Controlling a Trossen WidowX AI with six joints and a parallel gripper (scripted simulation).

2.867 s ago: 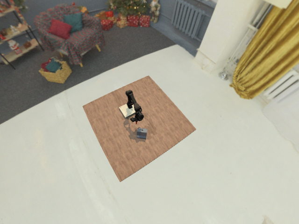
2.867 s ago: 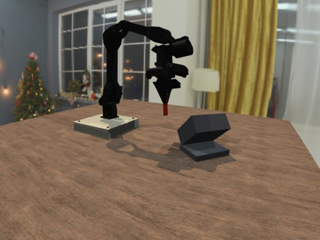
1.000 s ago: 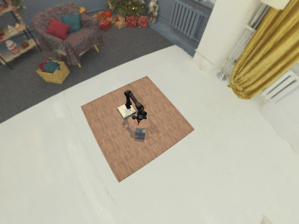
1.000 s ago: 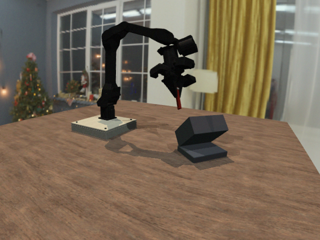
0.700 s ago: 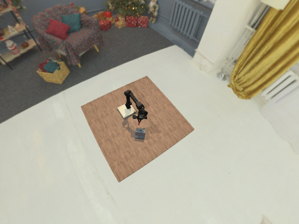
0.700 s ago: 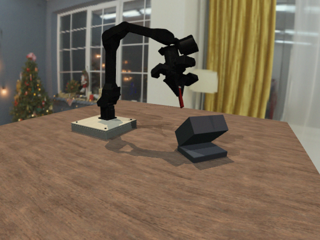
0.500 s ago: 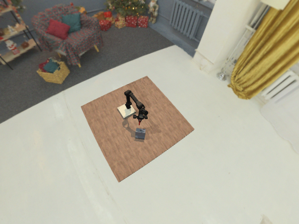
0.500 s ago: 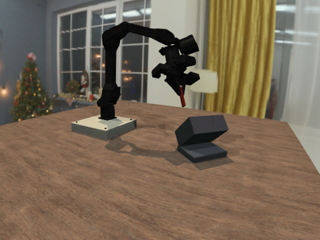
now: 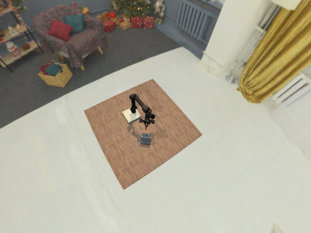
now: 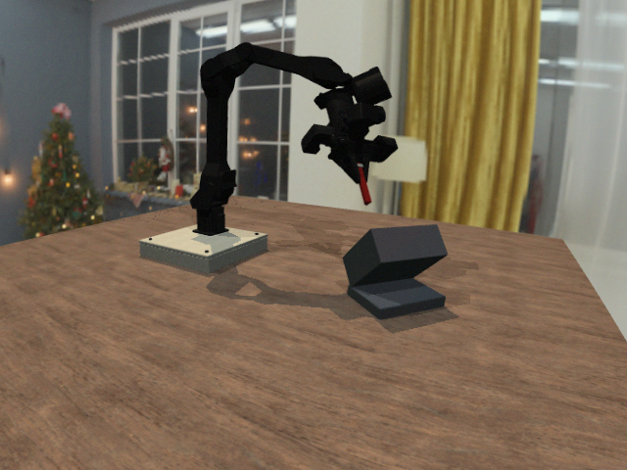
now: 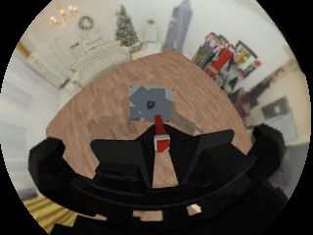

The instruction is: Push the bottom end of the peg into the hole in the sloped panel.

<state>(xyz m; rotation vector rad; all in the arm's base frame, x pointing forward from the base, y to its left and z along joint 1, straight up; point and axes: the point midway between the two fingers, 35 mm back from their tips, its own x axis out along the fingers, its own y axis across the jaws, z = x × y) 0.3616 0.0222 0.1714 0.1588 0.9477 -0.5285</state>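
Now: gripper tip 11 cm above the dark grey sloped panel, 9 cm short of it and 4 cm to the left of it. Round my gripper tip: red peg 1 cm to the left, 1 cm behind, 1 cm above; then panel foot 17 cm below, 10 cm ahead, 6 cm to the right.
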